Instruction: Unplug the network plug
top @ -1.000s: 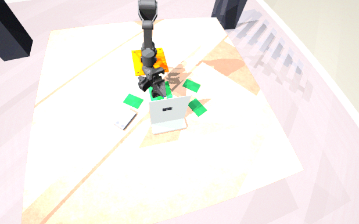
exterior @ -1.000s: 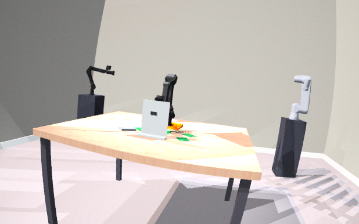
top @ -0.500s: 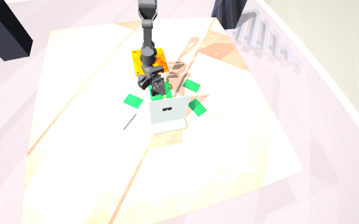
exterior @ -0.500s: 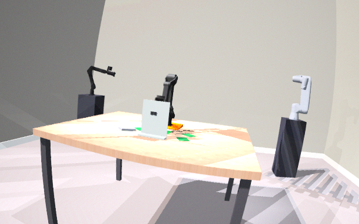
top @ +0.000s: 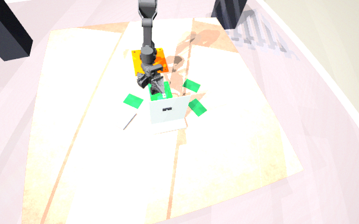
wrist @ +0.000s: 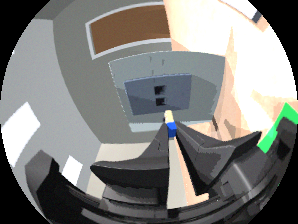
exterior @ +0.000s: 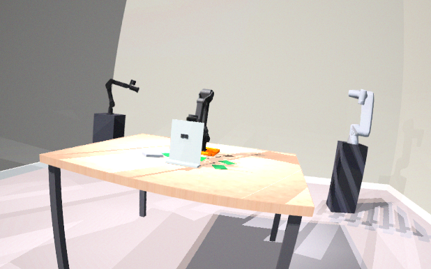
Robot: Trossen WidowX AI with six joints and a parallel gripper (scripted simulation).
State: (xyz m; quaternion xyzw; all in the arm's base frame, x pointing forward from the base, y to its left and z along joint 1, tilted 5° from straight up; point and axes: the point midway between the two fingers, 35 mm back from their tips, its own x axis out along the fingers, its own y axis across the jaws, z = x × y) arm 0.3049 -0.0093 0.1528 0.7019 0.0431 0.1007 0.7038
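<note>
My gripper tip is now 90 mm short of the grey panel and 40 mm above it. Round my gripper tip: blue network plug (right at my gripper tip); then flat grey card (10 mm ahead, 200 mm to the right, 130 mm below).
</note>
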